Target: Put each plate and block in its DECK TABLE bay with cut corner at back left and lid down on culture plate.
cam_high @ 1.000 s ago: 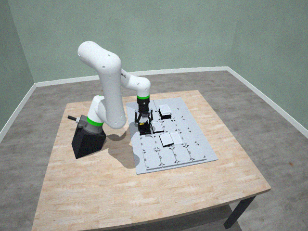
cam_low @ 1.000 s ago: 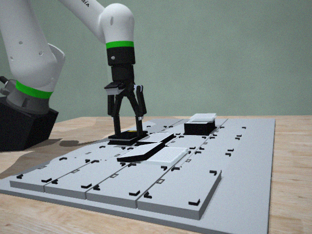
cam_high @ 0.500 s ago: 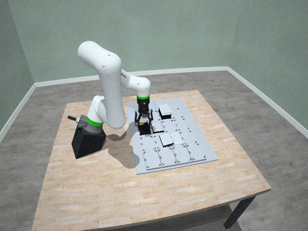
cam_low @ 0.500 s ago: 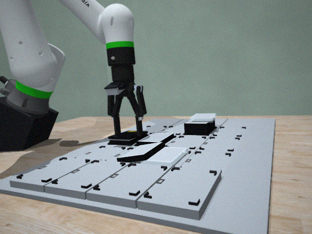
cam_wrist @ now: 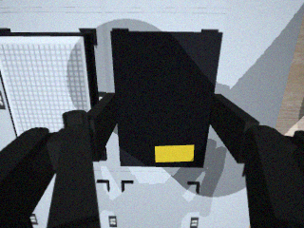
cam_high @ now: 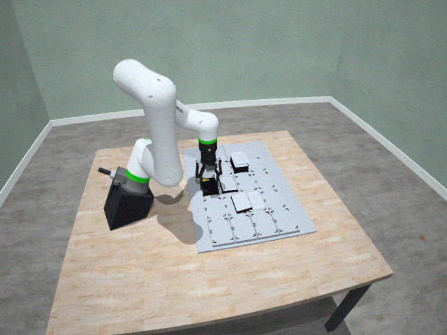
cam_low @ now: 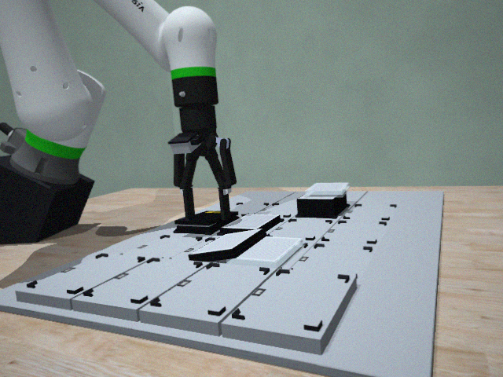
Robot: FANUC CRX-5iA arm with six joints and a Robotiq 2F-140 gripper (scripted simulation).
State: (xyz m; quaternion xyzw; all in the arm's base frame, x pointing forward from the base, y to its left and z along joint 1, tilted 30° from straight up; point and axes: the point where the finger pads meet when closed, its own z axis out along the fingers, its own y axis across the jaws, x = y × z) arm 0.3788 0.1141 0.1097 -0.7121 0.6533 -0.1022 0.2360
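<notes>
My gripper is now 2 cm above the black culture plate lid. Also, from my hand: flat white plate (23 cm ahead, 13 cm to the right, 4 cm below); then black deep-well block (19 cm ahead, 19 cm to the left, 2 cm below).
</notes>
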